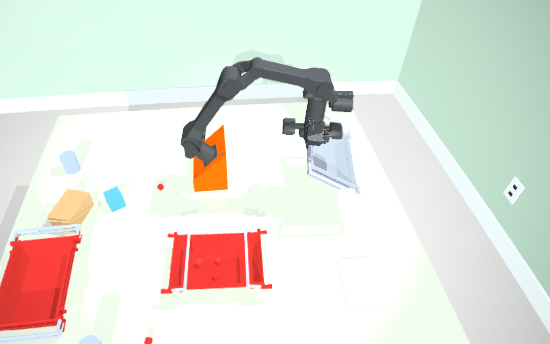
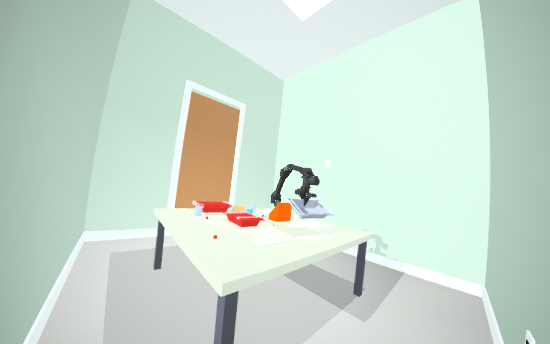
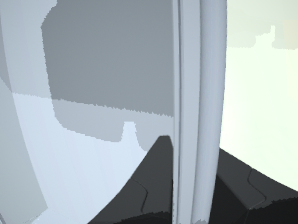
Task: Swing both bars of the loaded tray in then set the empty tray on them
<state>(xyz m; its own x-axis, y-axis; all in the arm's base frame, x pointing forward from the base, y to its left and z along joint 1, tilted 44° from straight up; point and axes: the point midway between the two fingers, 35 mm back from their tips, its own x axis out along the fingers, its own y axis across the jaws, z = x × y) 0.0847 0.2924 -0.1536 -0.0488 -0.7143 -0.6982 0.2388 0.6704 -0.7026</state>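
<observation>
Now: the grey tray 20 mm ahead of my gripper tip and 70 mm to the left of it. The rest, counted from my gripper tip: tan block: 20 mm ahead, 780 mm to the right, 150 mm below; cyan cube: 10 mm behind, 650 mm to the right, 150 mm below.
</observation>
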